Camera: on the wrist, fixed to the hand. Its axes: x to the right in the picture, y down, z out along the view.
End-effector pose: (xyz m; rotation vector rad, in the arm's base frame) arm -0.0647 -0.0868 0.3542 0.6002 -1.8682 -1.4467
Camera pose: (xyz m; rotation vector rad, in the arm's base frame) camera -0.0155 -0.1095 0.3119 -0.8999 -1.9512 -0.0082
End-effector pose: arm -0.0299 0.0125 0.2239 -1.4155 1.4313 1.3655
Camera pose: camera 0.0260 -0.0185 0.2493 0.5526 2.4847 1.7001
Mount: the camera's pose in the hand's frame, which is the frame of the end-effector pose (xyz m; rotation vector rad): -0.0261 -0.0443 -0.0456 0.4656 -0.3139 1.6178
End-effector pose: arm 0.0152 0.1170 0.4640 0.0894 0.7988 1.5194
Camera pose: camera 0.0331 0.0699 0.4173 -1.5734 -0.7797 -2.5824
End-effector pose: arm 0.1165 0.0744 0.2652 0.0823 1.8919 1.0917
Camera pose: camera 0.1137 0.0060 0.2597 2.1665 1.5130 1.3613
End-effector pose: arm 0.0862 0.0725 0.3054 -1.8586 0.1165 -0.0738
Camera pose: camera 0.0571 0.0448 0.3611 -0.8647 1.2015 1.1787
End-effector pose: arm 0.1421 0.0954 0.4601 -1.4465 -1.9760 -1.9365
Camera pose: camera 0.1048 0.0530 0.4209 -2.0686 -0.5247 -0.5062
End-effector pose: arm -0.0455 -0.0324 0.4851 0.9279 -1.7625 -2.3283
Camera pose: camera 0.0115 -0.0456 0.4491 -0.7727 -1.8849 -0.9844
